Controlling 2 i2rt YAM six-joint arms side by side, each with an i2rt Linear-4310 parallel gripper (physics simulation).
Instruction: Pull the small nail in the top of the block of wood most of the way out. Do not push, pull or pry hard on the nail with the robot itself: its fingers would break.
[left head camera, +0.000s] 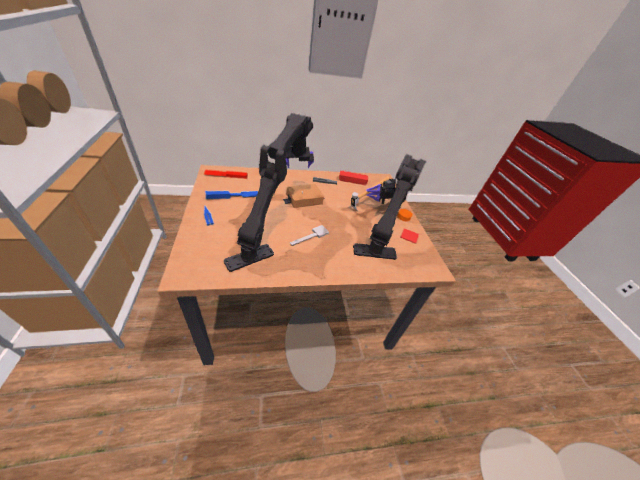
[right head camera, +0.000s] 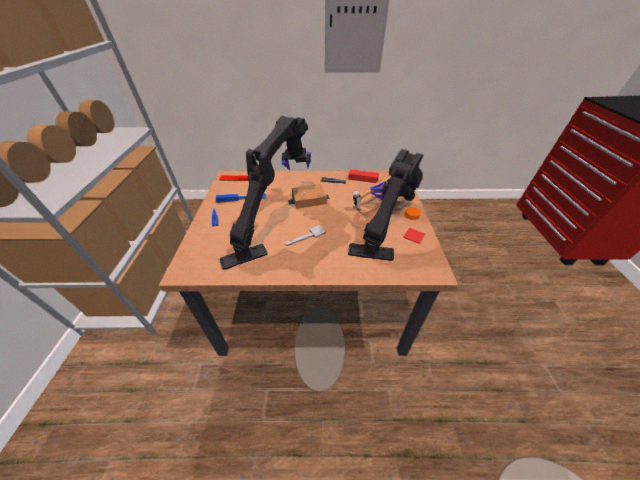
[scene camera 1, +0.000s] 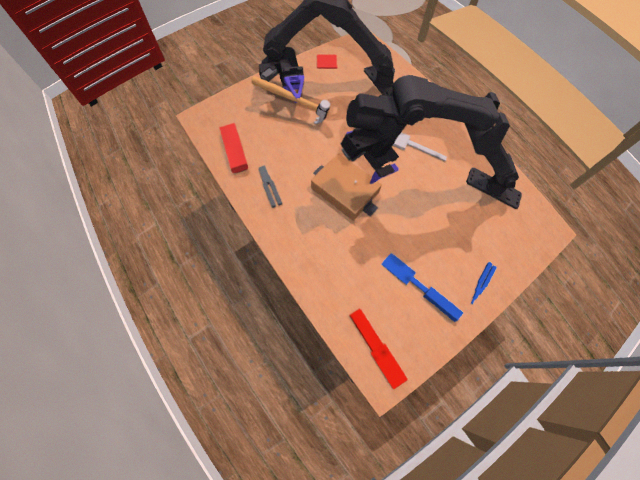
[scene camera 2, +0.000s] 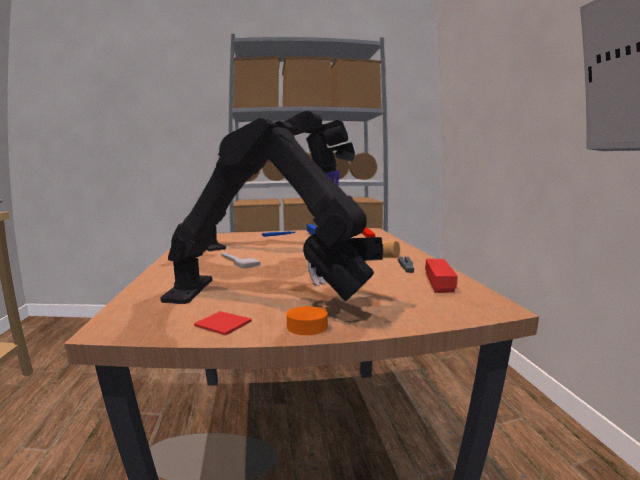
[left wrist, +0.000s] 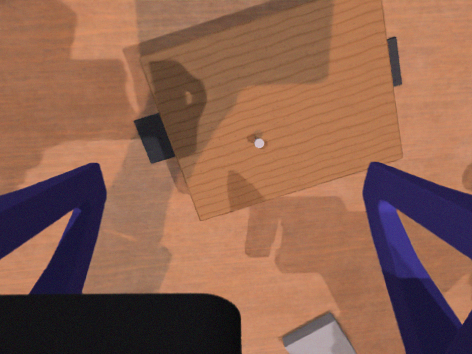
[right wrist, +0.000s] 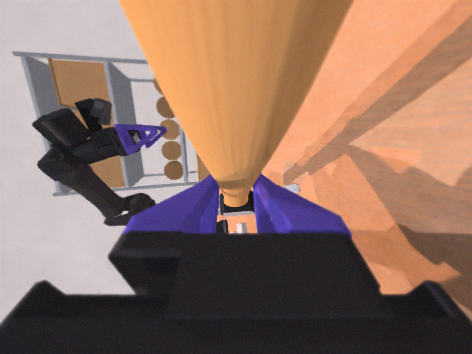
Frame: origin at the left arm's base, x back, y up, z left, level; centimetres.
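Seen in the pictures: left gripper, fingertip midpoint: (left head camera: 298, 167) (right head camera: 298, 168) (scene camera 1: 361, 168) (left wrist: 234, 177) (right wrist: 162, 129); right gripper, fingertip midpoint: (left head camera: 366, 192) (right head camera: 370, 190) (scene camera 1: 297, 100) (right wrist: 236, 177); left arm's base, link origin: (left head camera: 249, 257) (right head camera: 243, 257) (scene camera 1: 494, 188) (scene camera 2: 209, 246) (right wrist: 224, 227); right arm's base, link origin: (left head camera: 374, 252) (right head camera: 370, 252) (scene camera 1: 383, 84) (scene camera 2: 188, 290).
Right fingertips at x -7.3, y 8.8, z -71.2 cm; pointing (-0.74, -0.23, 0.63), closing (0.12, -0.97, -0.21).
Offsets run from my right fingertips to a thing's middle. "*": to the spot under its first point.
The wooden block @[dx -18.6, dy -5.7, dz +27.0 cm] (left head camera: 308, 197) (right head camera: 309, 197) (scene camera 1: 336, 187) (left wrist: 300, 115) lies on the table between dark end pieces. The nail's pale round head @[dx -17.7, dy -2.7, dz +29.5 cm] (scene camera 1: 355, 181) (left wrist: 259, 143) shows on its top; how far it stands up is hard to tell. My left gripper (left head camera: 299, 162) (right head camera: 297, 163) (left wrist: 234, 177) is open and empty above the block, fingers pointing down. My right gripper (left head camera: 368, 193) (scene camera 1: 297, 95) (right wrist: 236, 177) is shut on the wooden handle of the claw hammer @[dx +0.3, dy -1.0, dz -3.4 cm] (scene camera 1: 310, 103) (right wrist: 240, 75). The hammer is raised off the table, its metal head toward the block and claw pointing down.
Grey pliers @[dx -28.6, dy -8.1, dz +5.7 cm] (scene camera 1: 269, 187) and a red box @[dx -22.4, dy -6.7, dz -11.7 cm] (scene camera 1: 234, 148) lie behind the block. A grey flat-headed tool @[dx +7.9, dy -8.1, dz +41.8 cm] (left head camera: 310, 236) lies in front. An orange disc @[dx +18.8, dy -7.4, dz -14.5 cm] (left head camera: 404, 214) and red square @[* dx +31.1, dy -8.2, dz -4.6 cm] (left head camera: 409, 235) lie right. Blue tool @[dx -36.3, dy -7.5, dz +60.1 cm] (scene camera 1: 423, 286), red tool @[dx -57.1, dy -7.8, dz +55.7 cm] (scene camera 1: 379, 348) and blue tweezers @[dx -26.6, dy -8.2, dz +76.8 cm] (scene camera 1: 483, 282) lie left in the head views.
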